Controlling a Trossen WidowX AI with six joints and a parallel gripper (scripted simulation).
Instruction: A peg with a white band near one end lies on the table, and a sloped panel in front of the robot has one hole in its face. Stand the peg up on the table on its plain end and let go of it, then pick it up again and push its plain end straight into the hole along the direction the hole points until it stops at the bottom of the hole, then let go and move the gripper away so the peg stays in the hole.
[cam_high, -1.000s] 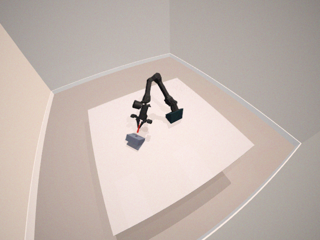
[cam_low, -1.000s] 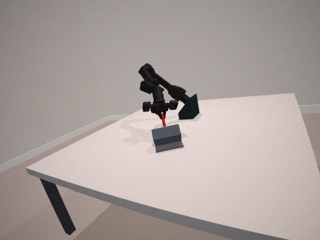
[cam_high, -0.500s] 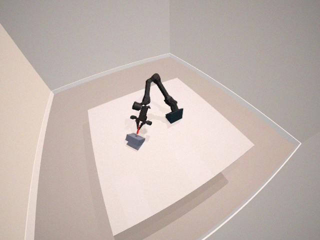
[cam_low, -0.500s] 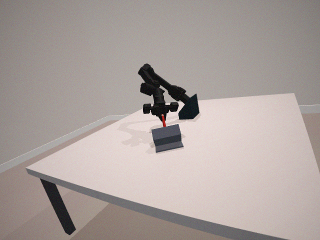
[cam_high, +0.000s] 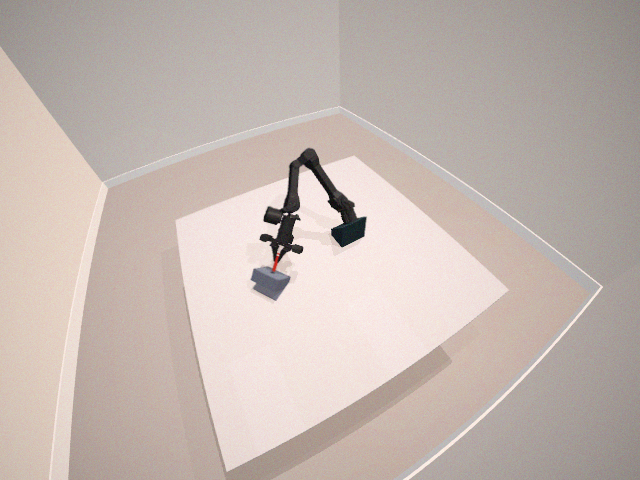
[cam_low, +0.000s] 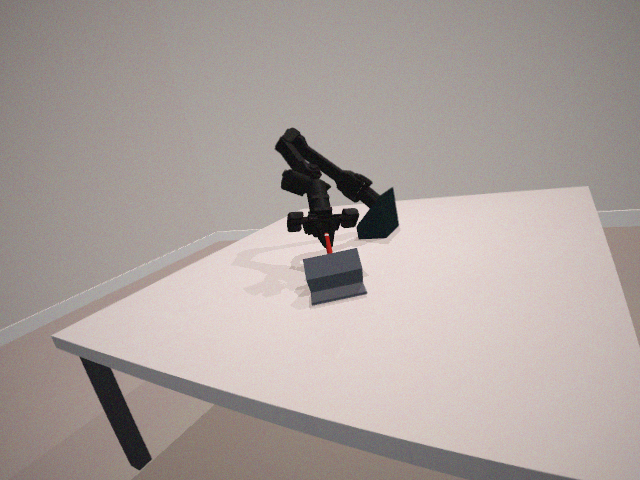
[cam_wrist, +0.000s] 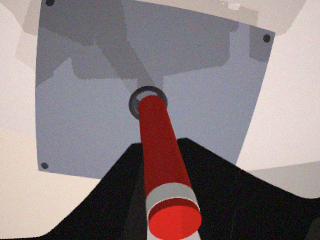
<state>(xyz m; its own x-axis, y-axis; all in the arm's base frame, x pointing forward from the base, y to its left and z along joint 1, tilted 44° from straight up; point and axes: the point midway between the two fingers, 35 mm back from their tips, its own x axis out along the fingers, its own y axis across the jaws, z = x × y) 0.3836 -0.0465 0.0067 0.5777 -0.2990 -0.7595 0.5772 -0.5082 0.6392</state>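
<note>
Now: the grey sloped panel 5 cm below my gripper tip, 5 cm ahead of it and 2 cm to the left of it. Round my gripper tip: red peg 1 cm to the right, 1 cm behind, 1 cm above.
</note>
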